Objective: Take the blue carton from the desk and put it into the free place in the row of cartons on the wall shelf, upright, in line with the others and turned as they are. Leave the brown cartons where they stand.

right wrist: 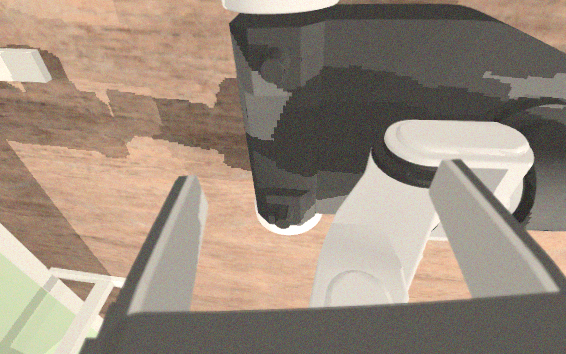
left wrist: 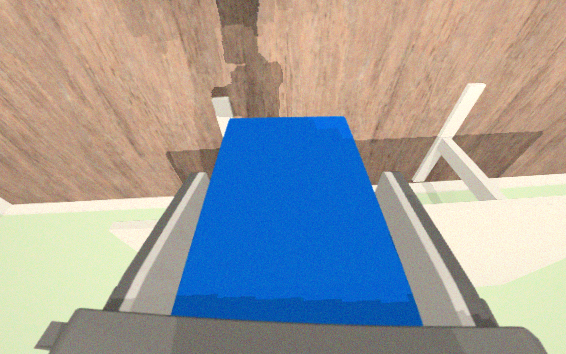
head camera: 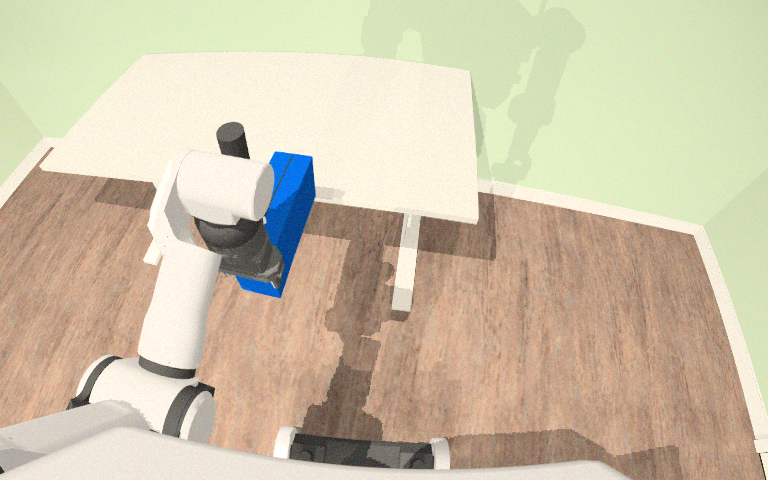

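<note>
The blue carton (head camera: 297,206) (left wrist: 295,215) is held in the air; in the head view it overlaps the front edge of the desk (head camera: 368,130) (left wrist: 505,235) and the floor. My left gripper (head camera: 252,277) (left wrist: 292,185) is shut on it, with one finger on each side of the carton in the left wrist view. In the head view the left wrist and forearm hide part of the carton. My right gripper (right wrist: 317,183) is open, with its fingers wide apart and nothing between them. The wall shelf, its row of cartons and the brown cartons do not show in these views.
The desk's white leg (head camera: 406,260) (left wrist: 462,112) stands on the wood floor (head camera: 566,316). The pale green wall (head camera: 640,113) rises behind the desk and shows shadows of the robot. My dark wheeled base (head camera: 362,450) (right wrist: 400,100) is at the bottom of the head view.
</note>
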